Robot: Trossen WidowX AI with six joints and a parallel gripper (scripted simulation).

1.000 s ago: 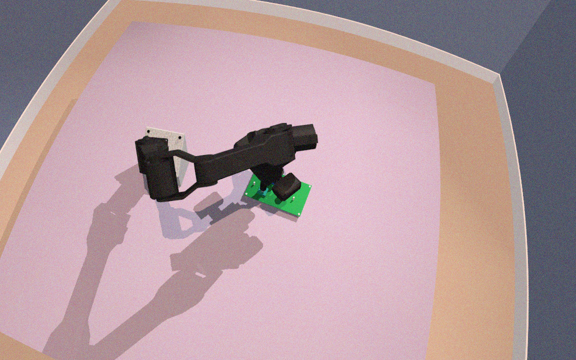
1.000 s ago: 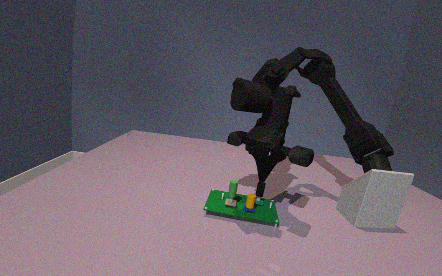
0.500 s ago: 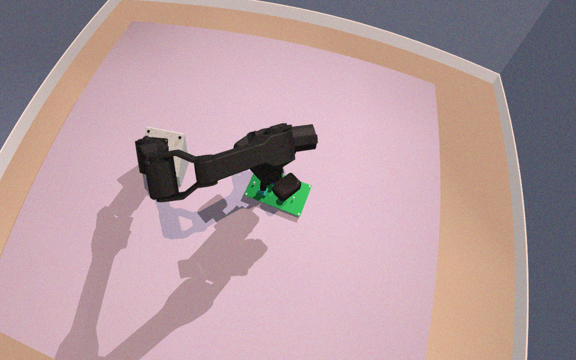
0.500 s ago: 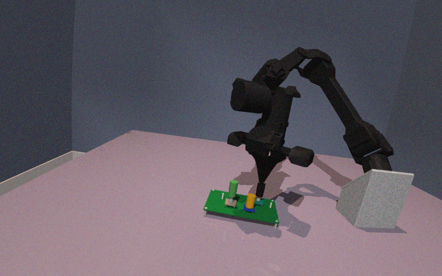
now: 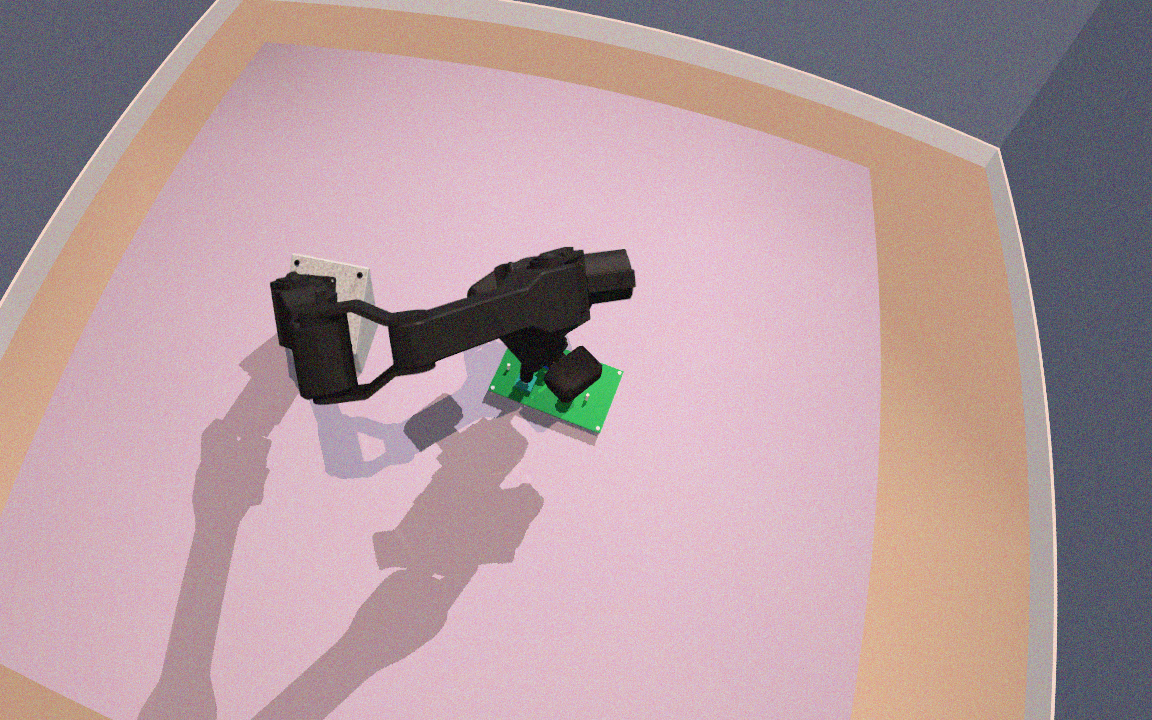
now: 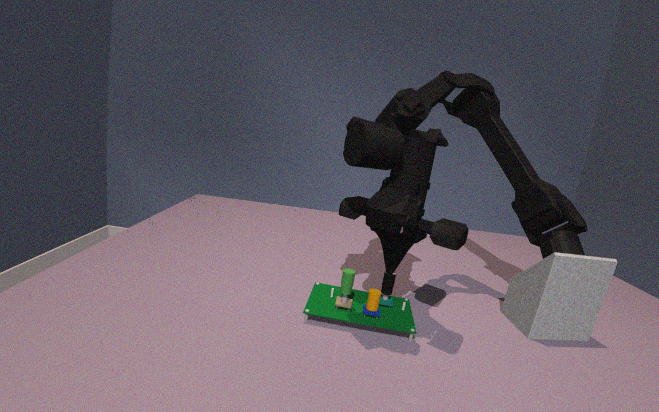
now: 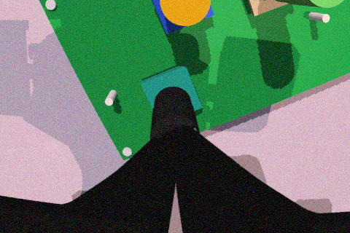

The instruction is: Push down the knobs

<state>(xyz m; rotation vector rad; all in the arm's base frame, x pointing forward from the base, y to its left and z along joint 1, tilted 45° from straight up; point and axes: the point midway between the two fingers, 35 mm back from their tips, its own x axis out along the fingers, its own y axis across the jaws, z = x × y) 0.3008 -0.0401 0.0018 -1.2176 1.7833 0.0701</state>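
Now: gripper tip 1 cm above the black knob. Also, from my gripper tip: green knob: 7 cm ahead, 2 cm to the left, 1 cm below.
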